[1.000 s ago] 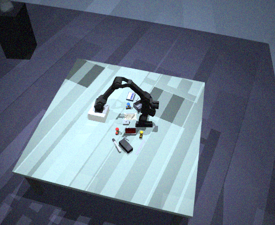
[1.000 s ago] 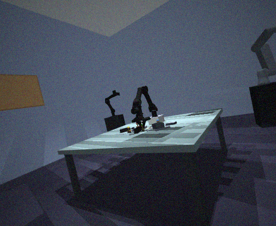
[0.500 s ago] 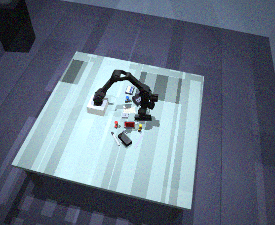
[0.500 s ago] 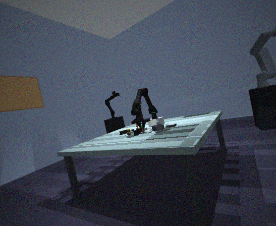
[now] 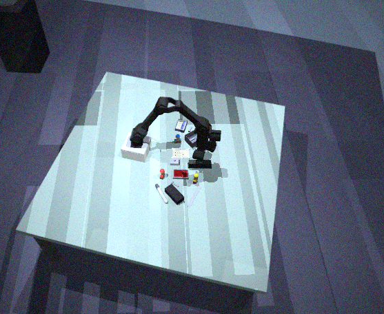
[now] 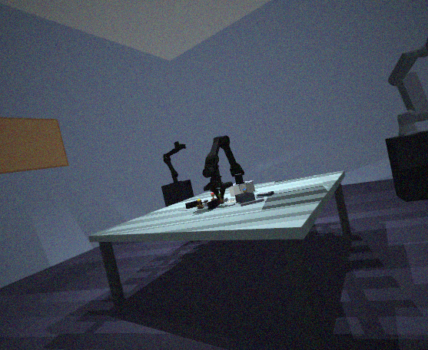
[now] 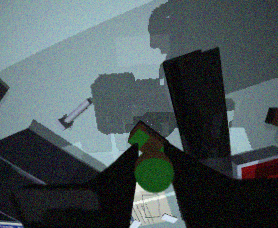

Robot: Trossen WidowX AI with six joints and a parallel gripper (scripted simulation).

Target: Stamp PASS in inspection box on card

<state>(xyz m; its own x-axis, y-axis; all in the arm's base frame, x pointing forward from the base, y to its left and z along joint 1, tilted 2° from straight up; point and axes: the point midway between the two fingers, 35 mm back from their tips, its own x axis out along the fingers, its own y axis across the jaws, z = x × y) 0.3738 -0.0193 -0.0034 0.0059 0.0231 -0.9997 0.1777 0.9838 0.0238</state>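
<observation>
My gripper tip is now 5 cm to the left of the long black block and 2 cm above it. The rest, counted from my gripper tip: green-knobbed stamp (right at my gripper tip); card (11 cm behind, 3 cm to the left, 4 cm below); grey tray (3 cm behind, 15 cm to the left, 3 cm below).
</observation>
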